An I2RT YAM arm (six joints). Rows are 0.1 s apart.
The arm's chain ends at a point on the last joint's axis. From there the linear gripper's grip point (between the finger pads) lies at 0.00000 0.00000 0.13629 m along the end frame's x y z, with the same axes.
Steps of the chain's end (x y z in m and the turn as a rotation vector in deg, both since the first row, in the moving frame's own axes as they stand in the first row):
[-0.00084, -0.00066, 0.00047, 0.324, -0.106, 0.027]
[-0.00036, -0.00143, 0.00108, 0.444, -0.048, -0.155]
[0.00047, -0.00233, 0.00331, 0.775, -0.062, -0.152]
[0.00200, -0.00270, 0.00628, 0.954, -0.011, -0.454]
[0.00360, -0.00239, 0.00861, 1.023, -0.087, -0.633]
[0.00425, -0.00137, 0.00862, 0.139, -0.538, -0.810]
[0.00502, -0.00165, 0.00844, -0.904, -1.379, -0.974]
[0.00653, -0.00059, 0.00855, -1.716, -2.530, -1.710]
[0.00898, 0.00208, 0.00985, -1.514, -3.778, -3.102]
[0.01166, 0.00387, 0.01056, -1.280, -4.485, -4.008]
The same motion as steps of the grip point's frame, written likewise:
[-0.00109, -0.00143, 0.00047, 0.324, -0.106, 0.027]
[-0.00048, -0.00249, 0.00108, 0.444, -0.048, -0.155]
[0.00032, -0.00417, 0.00330, 0.775, -0.062, -0.152]
[0.00196, -0.00497, 0.00626, 0.954, -0.011, -0.454]
[0.00338, -0.00482, 0.00859, 1.023, -0.087, -0.633]
[0.00297, -0.00169, 0.00861, 0.139, -0.538, -0.810]
[0.00176, 0.00053, 0.00838, -0.904, -1.379, -0.974]
[0.00058, 0.00358, 0.00836, -1.716, -2.530, -1.710]
[0.00010, 0.00592, 0.00951, -1.514, -3.778, -3.102]
[0.00112, 0.00728, 0.01011, -1.280, -4.485, -4.008]

